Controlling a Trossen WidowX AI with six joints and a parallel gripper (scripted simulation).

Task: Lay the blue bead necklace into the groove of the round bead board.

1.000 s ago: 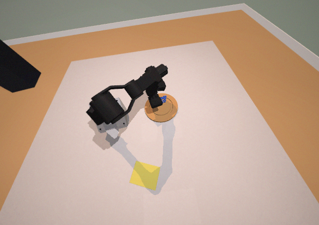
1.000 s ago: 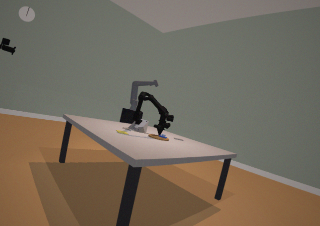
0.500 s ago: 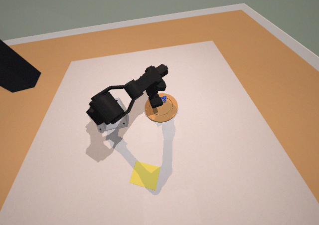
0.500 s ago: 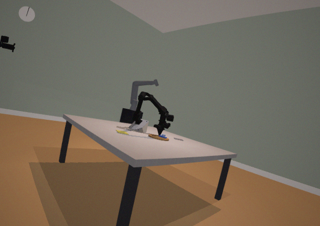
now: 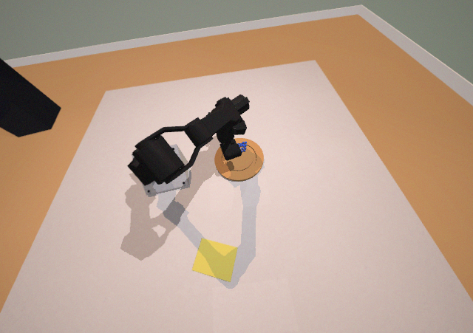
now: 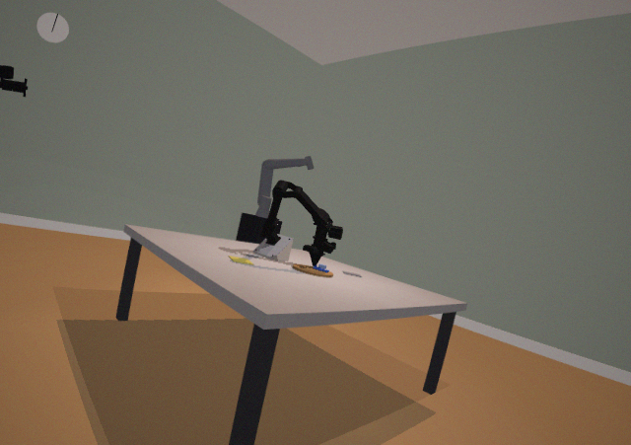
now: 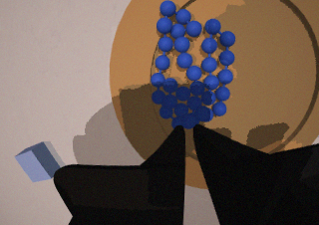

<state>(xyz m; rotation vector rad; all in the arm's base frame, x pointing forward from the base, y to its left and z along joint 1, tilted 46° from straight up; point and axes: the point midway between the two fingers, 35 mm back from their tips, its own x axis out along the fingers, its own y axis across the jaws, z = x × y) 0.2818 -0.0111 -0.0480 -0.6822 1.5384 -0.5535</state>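
My gripper tip is 3 cm short of the round bead board, 4 cm to the left of it and 1 cm above it. Round my gripper tip: yellow square patch (13 cm behind, 37 cm to the right, 2 cm below); then flat grey tile (7 cm ahead, 26 cm to the left, 2 cm below); then light blue cube (6 cm behind, 15 cm to the left, 1 cm below).
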